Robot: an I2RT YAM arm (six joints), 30 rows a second.
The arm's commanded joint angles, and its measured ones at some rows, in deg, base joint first. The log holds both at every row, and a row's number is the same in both.
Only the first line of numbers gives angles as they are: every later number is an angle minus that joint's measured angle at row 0.
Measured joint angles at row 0:
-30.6, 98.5, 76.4, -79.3, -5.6, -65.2
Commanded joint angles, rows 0 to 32:
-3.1, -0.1, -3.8, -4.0, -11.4, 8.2
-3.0, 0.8, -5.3, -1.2, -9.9, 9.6
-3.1, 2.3, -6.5, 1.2, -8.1, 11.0
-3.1, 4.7, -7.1, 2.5, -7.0, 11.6
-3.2, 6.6, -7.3, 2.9, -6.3, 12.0
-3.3, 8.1, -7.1, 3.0, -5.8, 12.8
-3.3, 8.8, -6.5, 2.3, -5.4, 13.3
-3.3, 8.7, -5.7, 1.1, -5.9, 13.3
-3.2, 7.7, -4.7, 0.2, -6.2, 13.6
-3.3, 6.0, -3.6, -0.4, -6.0, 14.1
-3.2, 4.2, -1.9, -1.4, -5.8, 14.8
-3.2, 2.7, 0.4, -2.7, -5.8, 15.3
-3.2, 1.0, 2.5, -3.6, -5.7, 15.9
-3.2, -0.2, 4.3, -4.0, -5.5, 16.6
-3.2, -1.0, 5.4, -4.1, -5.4, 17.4
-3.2, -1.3, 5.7, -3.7, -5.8, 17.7
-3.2, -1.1, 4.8, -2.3, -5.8, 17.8
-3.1, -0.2, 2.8, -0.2, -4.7, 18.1
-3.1, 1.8, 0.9, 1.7, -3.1, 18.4
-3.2, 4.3, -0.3, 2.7, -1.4, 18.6
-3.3, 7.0, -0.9, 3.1, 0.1, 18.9
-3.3, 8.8, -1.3, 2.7, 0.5, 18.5
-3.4, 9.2, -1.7, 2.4, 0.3, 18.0
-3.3, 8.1, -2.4, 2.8, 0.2, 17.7
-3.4, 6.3, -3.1, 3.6, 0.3, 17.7
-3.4, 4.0, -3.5, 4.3, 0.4, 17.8
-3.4, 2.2, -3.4, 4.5, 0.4, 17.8
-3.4, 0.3, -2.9, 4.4, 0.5, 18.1
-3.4, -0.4, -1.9, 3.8, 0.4, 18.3
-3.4, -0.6, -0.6, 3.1, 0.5, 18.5
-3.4, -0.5, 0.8, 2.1, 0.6, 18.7
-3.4, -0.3, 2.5, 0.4, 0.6, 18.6
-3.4, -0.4, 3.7, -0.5, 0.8, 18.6
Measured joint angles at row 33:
-2.1, 2.8, -0.9, 9.3, 2.8, 13.6
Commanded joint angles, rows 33 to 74:
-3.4, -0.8, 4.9, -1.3, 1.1, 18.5
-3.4, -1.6, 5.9, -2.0, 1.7, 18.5
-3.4, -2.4, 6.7, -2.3, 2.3, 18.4
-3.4, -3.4, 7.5, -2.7, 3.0, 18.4
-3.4, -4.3, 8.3, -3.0, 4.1, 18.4
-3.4, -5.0, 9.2, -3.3, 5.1, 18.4
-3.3, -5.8, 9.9, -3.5, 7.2, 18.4
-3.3, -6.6, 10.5, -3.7, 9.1, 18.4
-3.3, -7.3, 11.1, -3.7, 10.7, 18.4
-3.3, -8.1, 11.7, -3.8, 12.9, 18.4
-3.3, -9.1, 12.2, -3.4, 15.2, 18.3
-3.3, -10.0, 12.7, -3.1, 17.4, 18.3
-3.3, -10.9, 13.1, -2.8, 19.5, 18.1
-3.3, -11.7, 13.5, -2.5, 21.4, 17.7
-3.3, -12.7, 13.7, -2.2, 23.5, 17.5
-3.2, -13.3, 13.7, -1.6, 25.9, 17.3
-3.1, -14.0, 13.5, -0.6, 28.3, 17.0
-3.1, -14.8, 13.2, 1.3, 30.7, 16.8
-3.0, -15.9, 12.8, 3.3, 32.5, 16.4
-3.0, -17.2, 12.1, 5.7, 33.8, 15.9
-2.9, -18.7, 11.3, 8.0, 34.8, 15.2
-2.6, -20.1, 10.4, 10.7, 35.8, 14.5
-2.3, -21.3, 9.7, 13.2, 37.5, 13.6
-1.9, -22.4, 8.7, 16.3, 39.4, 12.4
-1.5, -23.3, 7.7, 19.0, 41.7, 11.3
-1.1, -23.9, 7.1, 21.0, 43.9, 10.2
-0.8, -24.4, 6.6, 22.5, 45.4, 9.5
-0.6, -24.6, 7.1, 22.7, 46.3, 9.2
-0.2, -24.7, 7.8, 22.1, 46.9, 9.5
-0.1, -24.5, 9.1, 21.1, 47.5, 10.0
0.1, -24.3, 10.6, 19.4, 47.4, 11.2
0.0, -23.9, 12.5, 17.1, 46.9, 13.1
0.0, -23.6, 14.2, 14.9, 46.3, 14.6
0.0, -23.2, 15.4, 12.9, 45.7, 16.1
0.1, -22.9, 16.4, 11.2, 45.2, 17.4
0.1, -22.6, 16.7, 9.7, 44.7, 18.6
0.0, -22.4, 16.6, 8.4, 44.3, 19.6
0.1, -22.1, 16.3, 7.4, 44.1, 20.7
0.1, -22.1, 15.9, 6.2, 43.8, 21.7
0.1, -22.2, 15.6, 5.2, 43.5, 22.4
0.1, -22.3, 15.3, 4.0, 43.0, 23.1
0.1, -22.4, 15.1, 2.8, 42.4, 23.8
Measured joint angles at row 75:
2.2, -21.4, 14.7, 16.0, 31.5, 20.8
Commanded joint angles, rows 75 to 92:
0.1, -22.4, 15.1, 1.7, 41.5, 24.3
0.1, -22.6, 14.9, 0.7, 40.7, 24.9
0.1, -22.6, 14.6, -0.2, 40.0, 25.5
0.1, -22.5, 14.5, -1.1, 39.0, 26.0
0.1, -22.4, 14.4, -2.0, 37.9, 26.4
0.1, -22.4, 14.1, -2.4, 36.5, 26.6
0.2, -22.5, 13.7, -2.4, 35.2, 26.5
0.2, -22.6, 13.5, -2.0, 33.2, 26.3
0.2, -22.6, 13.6, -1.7, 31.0, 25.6
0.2, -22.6, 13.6, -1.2, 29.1, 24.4
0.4, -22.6, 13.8, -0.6, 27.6, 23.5
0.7, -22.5, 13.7, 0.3, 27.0, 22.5
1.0, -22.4, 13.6, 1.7, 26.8, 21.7
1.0, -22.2, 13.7, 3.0, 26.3, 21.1
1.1, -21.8, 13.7, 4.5, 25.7, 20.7
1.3, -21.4, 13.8, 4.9, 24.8, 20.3
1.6, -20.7, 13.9, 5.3, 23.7, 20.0
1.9, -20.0, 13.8, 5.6, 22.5, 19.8
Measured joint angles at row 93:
2.2, -20.9, 14.2, 9.5, 22.4, 22.7
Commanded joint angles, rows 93 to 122:
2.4, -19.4, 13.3, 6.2, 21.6, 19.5
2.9, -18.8, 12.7, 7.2, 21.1, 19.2
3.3, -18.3, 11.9, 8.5, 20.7, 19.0
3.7, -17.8, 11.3, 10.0, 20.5, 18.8
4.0, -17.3, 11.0, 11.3, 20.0, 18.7
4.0, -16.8, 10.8, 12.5, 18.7, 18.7
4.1, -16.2, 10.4, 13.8, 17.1, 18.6
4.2, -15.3, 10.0, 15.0, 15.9, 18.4
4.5, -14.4, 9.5, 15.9, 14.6, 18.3
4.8, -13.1, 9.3, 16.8, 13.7, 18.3
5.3, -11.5, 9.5, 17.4, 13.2, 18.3
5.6, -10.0, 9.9, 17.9, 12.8, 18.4
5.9, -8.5, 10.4, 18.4, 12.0, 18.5
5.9, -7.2, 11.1, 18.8, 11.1, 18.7
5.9, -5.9, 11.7, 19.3, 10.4, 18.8
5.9, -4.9, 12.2, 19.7, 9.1, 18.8
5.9, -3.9, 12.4, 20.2, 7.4, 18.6
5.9, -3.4, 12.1, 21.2, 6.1, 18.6
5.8, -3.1, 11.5, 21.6, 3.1, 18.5
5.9, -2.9, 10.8, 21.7, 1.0, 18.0
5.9, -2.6, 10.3, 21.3, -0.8, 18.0
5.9, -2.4, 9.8, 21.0, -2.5, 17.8
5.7, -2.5, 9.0, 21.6, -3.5, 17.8
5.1, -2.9, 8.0, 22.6, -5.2, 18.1
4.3, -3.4, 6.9, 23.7, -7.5, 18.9
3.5, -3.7, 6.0, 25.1, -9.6, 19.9
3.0, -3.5, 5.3, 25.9, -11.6, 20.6
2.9, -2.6, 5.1, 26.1, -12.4, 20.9
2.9, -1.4, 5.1, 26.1, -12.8, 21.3
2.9, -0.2, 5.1, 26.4, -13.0, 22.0
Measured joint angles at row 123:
3.9, -1.4, 5.6, 22.6, -5.9, 19.5
